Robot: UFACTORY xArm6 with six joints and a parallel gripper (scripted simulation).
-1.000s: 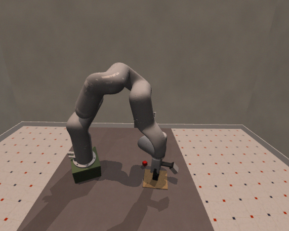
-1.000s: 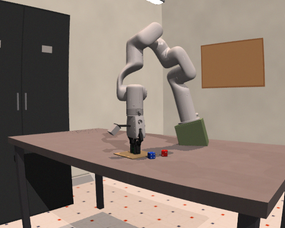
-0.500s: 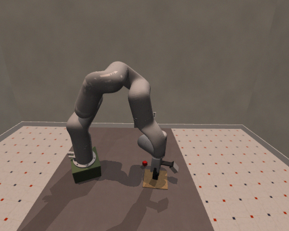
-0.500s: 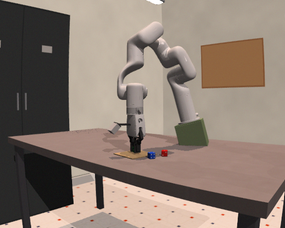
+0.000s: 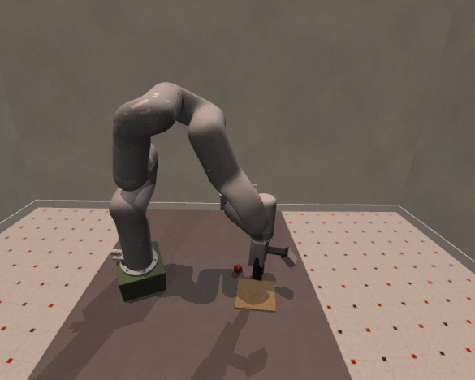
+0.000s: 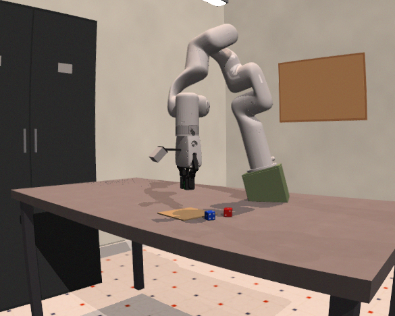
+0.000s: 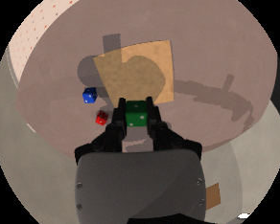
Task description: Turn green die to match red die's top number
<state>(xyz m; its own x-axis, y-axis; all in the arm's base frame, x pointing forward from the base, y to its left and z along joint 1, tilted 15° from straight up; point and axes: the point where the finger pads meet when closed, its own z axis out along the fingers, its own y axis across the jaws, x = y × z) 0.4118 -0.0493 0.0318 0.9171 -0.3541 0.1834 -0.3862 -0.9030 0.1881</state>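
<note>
My hand is 100 mm above the tan mat. Also, from my hand: green die 10 mm below; then red die 120 mm to the left, 90 mm below, 50 mm behind; then blue die 100 mm to the left, 90 mm below, 20 mm ahead.
</note>
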